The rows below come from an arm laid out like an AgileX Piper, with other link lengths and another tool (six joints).
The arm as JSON. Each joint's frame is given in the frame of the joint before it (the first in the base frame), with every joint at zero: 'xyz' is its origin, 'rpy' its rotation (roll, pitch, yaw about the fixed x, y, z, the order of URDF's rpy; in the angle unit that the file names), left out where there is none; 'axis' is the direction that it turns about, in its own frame. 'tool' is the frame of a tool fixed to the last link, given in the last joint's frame.
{
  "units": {
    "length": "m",
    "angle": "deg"
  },
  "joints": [
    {
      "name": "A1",
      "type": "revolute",
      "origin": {
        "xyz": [
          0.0,
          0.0,
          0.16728
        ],
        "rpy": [
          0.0,
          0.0,
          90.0
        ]
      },
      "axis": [
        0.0,
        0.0,
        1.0
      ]
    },
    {
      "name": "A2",
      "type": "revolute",
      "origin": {
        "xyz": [
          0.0,
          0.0,
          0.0
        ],
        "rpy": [
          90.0,
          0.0,
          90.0
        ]
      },
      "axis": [
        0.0,
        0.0,
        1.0
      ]
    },
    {
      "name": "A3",
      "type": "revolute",
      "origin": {
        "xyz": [
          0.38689,
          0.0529,
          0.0
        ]
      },
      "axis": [
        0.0,
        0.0,
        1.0
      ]
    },
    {
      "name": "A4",
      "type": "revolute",
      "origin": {
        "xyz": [
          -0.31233,
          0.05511,
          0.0
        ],
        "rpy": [
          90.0,
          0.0,
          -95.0
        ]
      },
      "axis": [
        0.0,
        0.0,
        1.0
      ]
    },
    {
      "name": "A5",
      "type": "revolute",
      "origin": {
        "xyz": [
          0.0,
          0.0,
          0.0
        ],
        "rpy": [
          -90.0,
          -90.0,
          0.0
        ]
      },
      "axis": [
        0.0,
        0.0,
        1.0
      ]
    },
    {
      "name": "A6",
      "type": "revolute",
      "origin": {
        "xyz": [
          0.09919,
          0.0,
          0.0
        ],
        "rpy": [
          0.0,
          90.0,
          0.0
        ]
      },
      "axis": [
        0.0,
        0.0,
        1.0
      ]
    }
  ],
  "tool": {
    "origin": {
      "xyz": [
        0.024,
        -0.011,
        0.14
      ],
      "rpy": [
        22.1,
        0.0,
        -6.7
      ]
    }
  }
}
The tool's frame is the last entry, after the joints.
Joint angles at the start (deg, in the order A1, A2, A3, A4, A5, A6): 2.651, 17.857, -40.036, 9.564, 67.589, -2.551
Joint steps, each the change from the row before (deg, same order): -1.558, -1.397, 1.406, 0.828, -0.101, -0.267; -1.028, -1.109, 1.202, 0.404, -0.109, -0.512; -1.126, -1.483, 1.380, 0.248, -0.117, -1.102; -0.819, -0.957, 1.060, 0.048, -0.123, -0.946; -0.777, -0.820, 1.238, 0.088, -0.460, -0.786; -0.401, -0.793, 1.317, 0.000, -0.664, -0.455; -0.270, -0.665, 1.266, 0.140, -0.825, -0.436; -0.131, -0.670, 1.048, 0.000, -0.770, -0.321; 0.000, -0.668, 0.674, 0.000, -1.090, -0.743; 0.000, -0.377, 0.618, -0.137, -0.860, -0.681; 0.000, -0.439, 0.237, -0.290, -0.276, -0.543
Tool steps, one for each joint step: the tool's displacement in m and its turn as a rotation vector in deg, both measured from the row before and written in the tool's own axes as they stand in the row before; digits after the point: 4 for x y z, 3 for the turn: -0.0008, 0.0087, -0.0007, 0.260, 0.821, 0.790; 0.0000, 0.0074, -0.0002, 0.113, 0.521, 0.122; 0.0004, 0.0083, -0.0007, 0.288, 0.513, -0.548; 0.0008, 0.0064, 0.0002, 0.041, 0.413, -0.593; 0.0010, 0.0066, 0.0016, 0.063, 0.454, -0.389; 0.0009, 0.0066, 0.0021, 0.136, 0.316, -0.248; 0.0003, 0.0057, 0.0027, 0.245, 0.137, -0.167; 0.0006, 0.0044, 0.0019, 0.379, 0.148, -0.246; 0.0006, 0.0001, 0.0014, 1.050, -0.028, -0.789; 0.0010, 0.0009, 0.0017, 0.564, 0.015, -0.763; 0.0010, 0.0003, -0.0003, 0.391, 0.065, -0.795
